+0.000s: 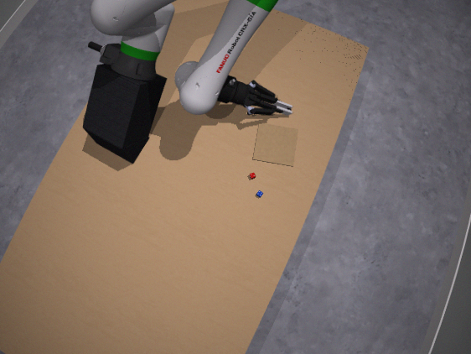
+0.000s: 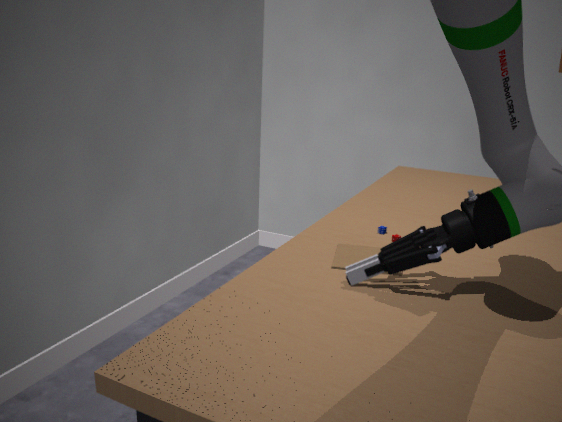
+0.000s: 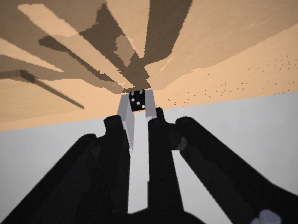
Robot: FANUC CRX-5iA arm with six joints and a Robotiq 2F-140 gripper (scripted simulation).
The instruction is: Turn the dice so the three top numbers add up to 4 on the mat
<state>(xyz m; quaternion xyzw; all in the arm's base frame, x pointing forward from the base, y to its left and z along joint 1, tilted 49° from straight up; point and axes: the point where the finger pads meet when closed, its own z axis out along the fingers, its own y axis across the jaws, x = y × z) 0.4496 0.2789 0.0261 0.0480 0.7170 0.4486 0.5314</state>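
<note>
My gripper is now 120 mm to the left of the tan mat, 40 mm short of it and 30 mm above it. Also, from my hand: red die (270 mm to the right, 20 mm below, 20 mm ahead); blue die (310 mm to the right, 70 mm ahead, 20 mm below); black die (20 mm below, 20 mm ahead, 10 mm to the left).
</note>
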